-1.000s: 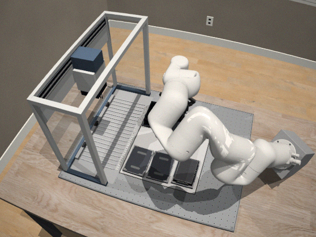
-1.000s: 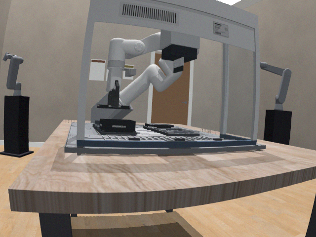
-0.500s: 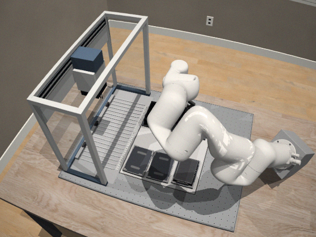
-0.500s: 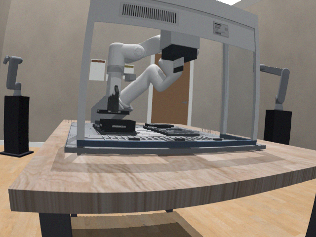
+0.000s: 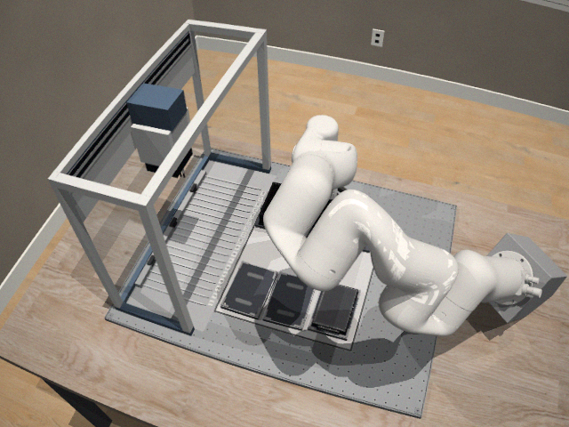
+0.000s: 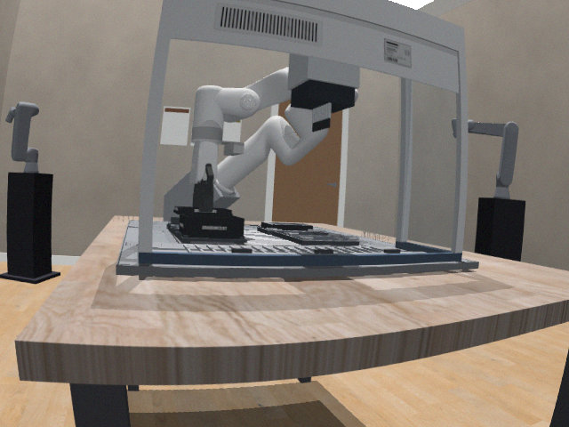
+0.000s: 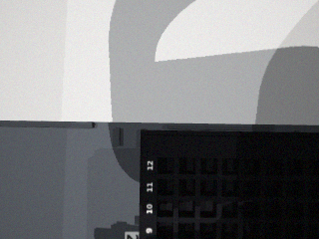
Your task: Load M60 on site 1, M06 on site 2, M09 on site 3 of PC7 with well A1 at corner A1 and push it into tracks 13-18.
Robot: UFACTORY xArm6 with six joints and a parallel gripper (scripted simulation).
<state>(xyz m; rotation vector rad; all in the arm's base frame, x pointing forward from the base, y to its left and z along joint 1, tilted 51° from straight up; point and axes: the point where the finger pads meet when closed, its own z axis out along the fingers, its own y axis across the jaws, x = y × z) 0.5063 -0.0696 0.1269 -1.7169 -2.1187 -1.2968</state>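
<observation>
Right now my hand is 5 cm above the plate carrier PC7. Also, from my hand: nest S2: 10 cm behind, 25 cm to the left, 6 cm below.
</observation>
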